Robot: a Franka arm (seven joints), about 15 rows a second.
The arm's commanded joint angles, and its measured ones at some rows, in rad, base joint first. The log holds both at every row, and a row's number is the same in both.
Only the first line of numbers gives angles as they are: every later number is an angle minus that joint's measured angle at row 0.
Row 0, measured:
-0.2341 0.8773 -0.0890 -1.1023 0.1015 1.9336 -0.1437
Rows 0 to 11, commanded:
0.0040 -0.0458 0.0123 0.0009 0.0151 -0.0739 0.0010
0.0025 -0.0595 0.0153 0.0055 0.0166 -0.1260 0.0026
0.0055 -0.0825 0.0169 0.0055 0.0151 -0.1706 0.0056
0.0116 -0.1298 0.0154 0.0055 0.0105 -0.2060 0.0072
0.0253 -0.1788 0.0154 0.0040 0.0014 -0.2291 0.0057
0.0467 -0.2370 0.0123 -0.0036 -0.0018 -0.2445 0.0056
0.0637 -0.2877 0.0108 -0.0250 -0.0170 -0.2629 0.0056
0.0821 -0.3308 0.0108 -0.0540 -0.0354 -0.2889 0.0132
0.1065 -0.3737 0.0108 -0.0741 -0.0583 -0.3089 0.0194
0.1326 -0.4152 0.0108 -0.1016 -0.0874 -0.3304 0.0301
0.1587 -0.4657 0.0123 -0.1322 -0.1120 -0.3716 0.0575
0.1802 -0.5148 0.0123 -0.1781 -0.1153 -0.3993 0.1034
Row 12, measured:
0.1347 -0.3879 0.0133 -0.0194 -0.0789 -0.3856 0.0366
